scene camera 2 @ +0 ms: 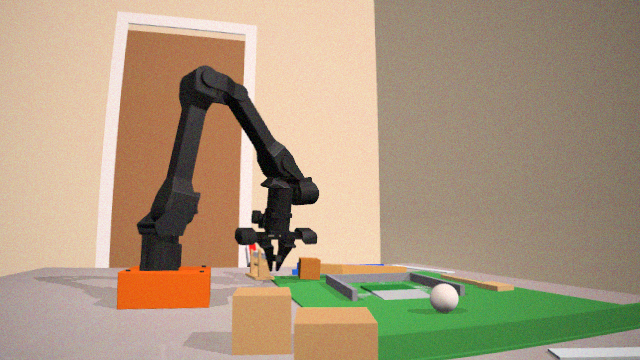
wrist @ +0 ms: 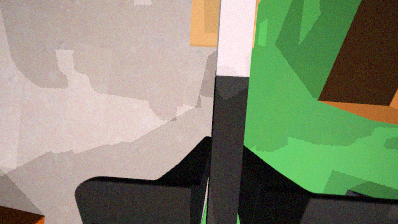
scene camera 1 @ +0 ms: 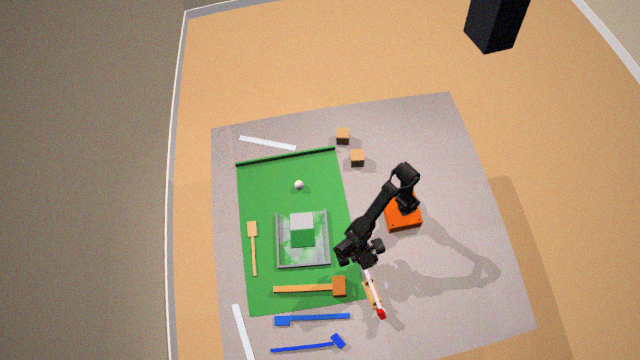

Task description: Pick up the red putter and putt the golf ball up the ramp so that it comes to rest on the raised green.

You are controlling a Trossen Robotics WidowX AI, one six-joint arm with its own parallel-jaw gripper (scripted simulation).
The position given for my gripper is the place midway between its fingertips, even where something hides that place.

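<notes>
What I see here is a wooden mallet (scene camera 2: 308, 268) (scene camera 1: 338, 287), and there is my own gripper (scene camera 2: 273, 270) (wrist: 219, 143) as well.
</notes>
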